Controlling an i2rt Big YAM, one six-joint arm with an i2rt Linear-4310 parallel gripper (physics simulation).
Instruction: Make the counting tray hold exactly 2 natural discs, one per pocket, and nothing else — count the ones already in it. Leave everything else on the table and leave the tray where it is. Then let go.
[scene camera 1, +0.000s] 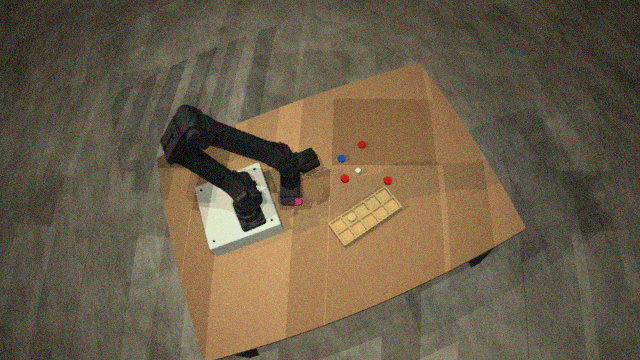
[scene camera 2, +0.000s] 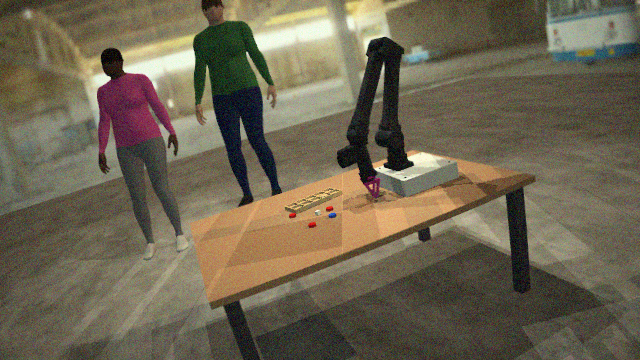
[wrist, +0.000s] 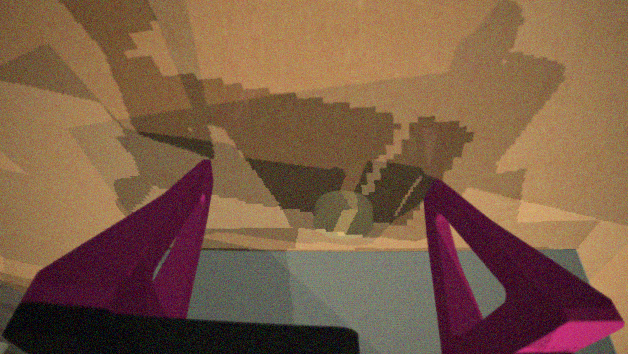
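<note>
The counting tray (scene camera 1: 373, 226) (scene camera 2: 317, 202) lies on the table with two rows of pockets. One natural disc (scene camera 1: 351, 217) sits in its upper row, second pocket from the end nearer the robot base. Another natural disc (wrist: 343, 213) lies flat and shaded on the table, close to the base; the arm hides it in scene camera 1. My gripper (scene camera 1: 298, 201) (scene camera 2: 374, 195) (wrist: 324, 180) is open and empty, pointing down above the table beside the base. In the wrist view, this disc shows between the spread fingers, slightly toward the base side of the fingertips.
Red discs (scene camera 1: 362, 144) (scene camera 1: 345, 178) (scene camera 1: 387, 180), a blue disc (scene camera 1: 341, 158) (scene camera 2: 332, 215) and a small white cube (scene camera 1: 358, 170) (scene camera 2: 317, 212) lie beside the tray's upper long side. The white base block (scene camera 1: 225, 230) (scene camera 2: 430, 175) stands close to the gripper. Two people stand beyond the table.
</note>
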